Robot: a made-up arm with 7 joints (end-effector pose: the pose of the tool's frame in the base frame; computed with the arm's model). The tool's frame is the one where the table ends.
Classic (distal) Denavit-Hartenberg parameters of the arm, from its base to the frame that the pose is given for. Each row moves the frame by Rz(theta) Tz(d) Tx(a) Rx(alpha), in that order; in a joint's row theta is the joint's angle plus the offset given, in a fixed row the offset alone. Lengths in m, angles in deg.
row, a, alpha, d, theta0
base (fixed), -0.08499, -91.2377, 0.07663, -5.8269
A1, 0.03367, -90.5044, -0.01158, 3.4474
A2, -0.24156, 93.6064, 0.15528, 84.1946
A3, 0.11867, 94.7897, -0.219, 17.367
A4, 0.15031, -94.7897, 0.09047, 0
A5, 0.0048, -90, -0.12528, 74.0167
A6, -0.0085, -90, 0.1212, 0
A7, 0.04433, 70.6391, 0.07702, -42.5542
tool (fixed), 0, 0, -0.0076, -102.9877
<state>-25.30 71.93 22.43 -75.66 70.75 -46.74 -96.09</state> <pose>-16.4 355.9 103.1 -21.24 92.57 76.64</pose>
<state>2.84 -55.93 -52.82 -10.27 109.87 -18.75 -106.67</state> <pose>-446.7 -306.8 279.0 124.16 29.70 1.07</pose>
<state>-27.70 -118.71 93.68 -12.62 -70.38 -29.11 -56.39</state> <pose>-38.3 -613.6 -273.0 32.14 3.39 97.55</pose>
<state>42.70 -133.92 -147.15 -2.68 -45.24 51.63 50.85</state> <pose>-86.8 -568.5 -37.3 -138.59 -67.50 -71.13</pose>
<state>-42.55 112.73 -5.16 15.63 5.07 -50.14 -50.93</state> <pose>258.7 314.7 41.2 -28.95 -97.07 -109.98</pose>
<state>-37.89 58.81 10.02 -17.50 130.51 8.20 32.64</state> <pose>-236.3 356.1 -186.7 73.35 -79.33 -63.90</pose>
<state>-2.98 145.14 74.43 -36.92 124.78 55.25 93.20</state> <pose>405.6 177.9 -317.7 -26.13 -101.61 -143.42</pose>
